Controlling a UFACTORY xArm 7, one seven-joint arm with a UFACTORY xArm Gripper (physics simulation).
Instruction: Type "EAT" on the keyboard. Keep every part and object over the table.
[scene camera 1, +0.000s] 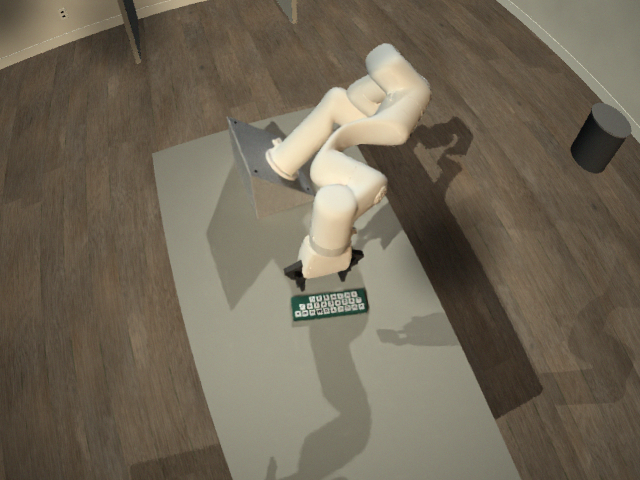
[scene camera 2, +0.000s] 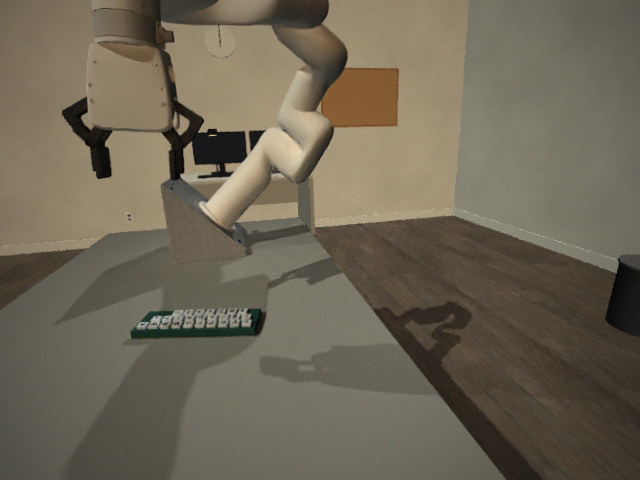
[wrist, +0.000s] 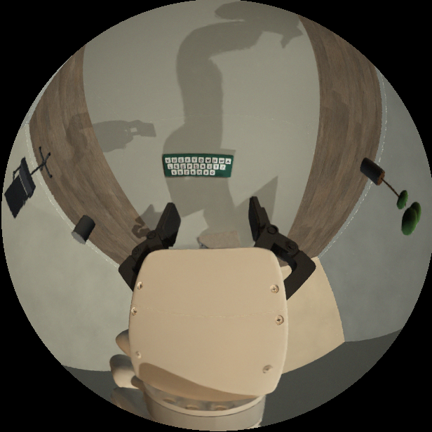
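Seen in the pictures: gripper, between the fingertips: (scene camera 1: 320, 280) (scene camera 2: 140, 178); arm's base, origin of its link: (scene camera 1: 281, 165) (scene camera 2: 216, 217).
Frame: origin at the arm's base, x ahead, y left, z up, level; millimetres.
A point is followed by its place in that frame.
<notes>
A small green keyboard (scene camera 1: 329, 304) {y -66, x 443, z -74 mm} (scene camera 2: 196, 324) {y -70, x 465, z -74 mm} (wrist: 198, 166) with three rows of white keys lies flat on the grey table (scene camera 1: 439, 413) {y 45, x 861, z -91 mm} (scene camera 2: 310, 439) {y 38, x 723, z -91 mm} (wrist: 270, 100). Its letters are small; in the wrist view they face upright and are not in the usual order. An A seems to show at the right end of the far row; the E and T are hard to tell surely. My gripper (scene camera 1: 322, 282) {y -111, x 472, z 164 mm} (scene camera 2: 139, 176) {y -111, x 472, z 164 mm} (wrist: 211, 208) is open and empty, fingers pointing down. It hangs well above the table, on the arm-base side of the keyboard, touching nothing.
The arm's grey wedge base (scene camera 1: 281, 204) {y -47, x 97, z -57 mm} (scene camera 2: 191, 240) {y -73, x 95, z -32 mm} (wrist: 220, 240) stands on the table behind the keyboard. A dark bin (scene camera 1: 594, 144) (scene camera 2: 626, 299) (wrist: 83, 229) stands on the floor beyond the table's side edge. Arm shadows fall across the table.
</notes>
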